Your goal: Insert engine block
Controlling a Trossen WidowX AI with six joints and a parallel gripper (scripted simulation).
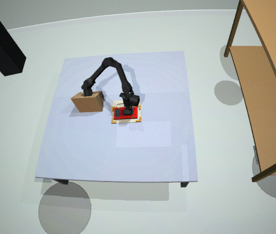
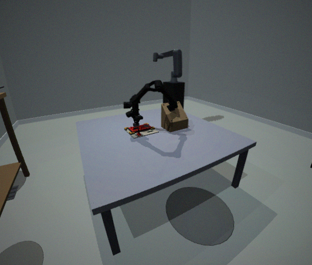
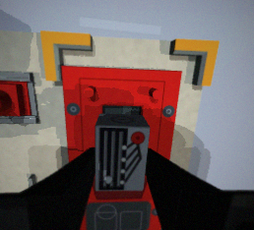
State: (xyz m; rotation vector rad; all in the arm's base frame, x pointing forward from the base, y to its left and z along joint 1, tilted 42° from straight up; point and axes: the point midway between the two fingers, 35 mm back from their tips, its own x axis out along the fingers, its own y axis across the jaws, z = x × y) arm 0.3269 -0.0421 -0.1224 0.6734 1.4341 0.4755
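Right now the engine block is 1 cm below my gripper tip. Also, from my gripper tip: cream base plate: 5 cm below, 3 cm behind, 1 cm to the left.
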